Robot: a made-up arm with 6 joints. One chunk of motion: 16 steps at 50 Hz.
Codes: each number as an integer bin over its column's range. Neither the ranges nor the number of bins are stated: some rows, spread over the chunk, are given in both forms.
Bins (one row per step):
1: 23 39 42 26 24 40
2: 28 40 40 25 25 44
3: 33 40 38 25 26 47
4: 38 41 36 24 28 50
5: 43 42 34 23 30 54
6: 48 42 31 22 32 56
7: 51 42 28 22 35 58
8: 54 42 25 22 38 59
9: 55 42 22 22 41 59
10: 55 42 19 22 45 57
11: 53 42 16 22 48 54
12: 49 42 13 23 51 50
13: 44 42 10 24 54 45
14: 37 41 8 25 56 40
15: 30 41 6 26 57 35
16: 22 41 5 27 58 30
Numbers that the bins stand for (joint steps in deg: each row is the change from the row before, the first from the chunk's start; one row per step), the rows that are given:
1: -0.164 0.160 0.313 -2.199 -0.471 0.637
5: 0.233 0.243 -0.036 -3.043 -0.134 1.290
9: 0.471 0.243 -0.560 -3.325 0.484 1.523
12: 0.352 0.243 -0.953 -3.043 1.046 1.103
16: -0.183 0.215 -1.302 -1.917 1.439 0.170
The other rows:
2: -0.064 0.187 0.226 -2.480 -0.415 0.823
3: 0.035 0.187 0.139 -2.480 -0.359 0.963
4: 0.134 0.215 0.051 -2.762 -0.247 1.103
6: 0.332 0.243 -0.167 -3.325 -0.022 1.383
7: 0.392 0.243 -0.298 -3.325 0.147 1.477
8: 0.451 0.243 -0.429 -3.325 0.315 1.523
10: 0.471 0.243 -0.691 -3.325 0.709 1.430
11: 0.432 0.243 -0.822 -3.325 0.877 1.290
13: 0.253 0.243 -1.083 -2.762 1.214 0.870
14: 0.114 0.215 -1.171 -2.480 1.327 0.637
15: -0.025 0.215 -1.258 -2.199 1.383 0.403

